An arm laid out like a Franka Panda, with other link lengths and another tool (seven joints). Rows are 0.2 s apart.
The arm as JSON. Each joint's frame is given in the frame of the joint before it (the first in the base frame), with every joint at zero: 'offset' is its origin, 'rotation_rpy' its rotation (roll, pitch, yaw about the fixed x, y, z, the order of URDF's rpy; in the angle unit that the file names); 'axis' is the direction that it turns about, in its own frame. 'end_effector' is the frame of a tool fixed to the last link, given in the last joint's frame.
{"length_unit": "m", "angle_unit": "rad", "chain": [
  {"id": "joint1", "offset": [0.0, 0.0, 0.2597], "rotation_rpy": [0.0, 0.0, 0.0], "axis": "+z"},
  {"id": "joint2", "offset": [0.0, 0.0, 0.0], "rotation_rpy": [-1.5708, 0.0, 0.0], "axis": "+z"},
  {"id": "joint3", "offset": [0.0, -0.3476, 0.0], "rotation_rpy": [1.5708, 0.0, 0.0], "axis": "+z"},
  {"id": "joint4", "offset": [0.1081, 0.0, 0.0], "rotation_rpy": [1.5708, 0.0, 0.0], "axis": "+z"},
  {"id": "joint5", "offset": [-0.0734, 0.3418, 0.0], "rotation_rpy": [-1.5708, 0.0, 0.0], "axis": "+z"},
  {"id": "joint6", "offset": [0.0, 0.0, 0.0], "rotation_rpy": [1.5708, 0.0, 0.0], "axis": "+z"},
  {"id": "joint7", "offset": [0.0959, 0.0, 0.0], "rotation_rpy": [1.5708, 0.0, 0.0], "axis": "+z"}
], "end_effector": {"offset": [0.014, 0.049, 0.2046], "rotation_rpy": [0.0, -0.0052, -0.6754]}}
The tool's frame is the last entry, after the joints.
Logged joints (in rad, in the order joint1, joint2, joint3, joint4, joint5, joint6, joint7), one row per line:
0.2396 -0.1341 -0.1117 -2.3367 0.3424 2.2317 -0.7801
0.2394 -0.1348 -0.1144 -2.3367 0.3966 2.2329 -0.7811
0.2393 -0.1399 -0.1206 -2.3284 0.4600 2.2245 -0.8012
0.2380 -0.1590 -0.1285 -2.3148 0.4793 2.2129 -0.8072
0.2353 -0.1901 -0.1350 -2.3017 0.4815 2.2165 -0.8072
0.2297 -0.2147 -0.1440 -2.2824 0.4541 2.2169 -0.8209
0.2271 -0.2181 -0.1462 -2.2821 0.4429 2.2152 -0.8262
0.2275 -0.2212 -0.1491 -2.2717 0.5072 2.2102 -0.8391
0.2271 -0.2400 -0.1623 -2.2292 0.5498 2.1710 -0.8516
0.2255 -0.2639 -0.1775 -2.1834 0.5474 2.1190 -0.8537
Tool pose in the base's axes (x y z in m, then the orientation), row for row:
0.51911 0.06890 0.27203 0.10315 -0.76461 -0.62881 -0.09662
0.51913 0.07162 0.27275 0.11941 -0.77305 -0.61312 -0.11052
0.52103 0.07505 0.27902 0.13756 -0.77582 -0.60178 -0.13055
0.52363 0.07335 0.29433 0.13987 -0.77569 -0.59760 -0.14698
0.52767 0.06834 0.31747 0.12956 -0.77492 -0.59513 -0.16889
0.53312 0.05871 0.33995 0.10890 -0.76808 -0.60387 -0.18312
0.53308 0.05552 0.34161 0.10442 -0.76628 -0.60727 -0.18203
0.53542 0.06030 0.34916 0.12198 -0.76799 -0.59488 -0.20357
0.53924 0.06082 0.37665 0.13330 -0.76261 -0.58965 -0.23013
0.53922 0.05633 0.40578 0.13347 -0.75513 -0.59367 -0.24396
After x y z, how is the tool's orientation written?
As a quaternion, w x y z.
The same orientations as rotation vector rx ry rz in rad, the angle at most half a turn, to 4 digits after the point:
-2.2561 -1.8554 -0.2851
-2.2597 -1.7922 -0.3231
-2.2445 -1.7410 -0.3777
-2.2412 -1.7267 -0.4247
-2.2521 -1.7296 -0.4908
-2.2588 -1.7759 -0.5385
-2.2594 -1.7905 -0.5367
-2.2416 -1.7363 -0.5942
-2.2116 -1.7100 -0.6674
-2.1897 -1.7215 -0.7074

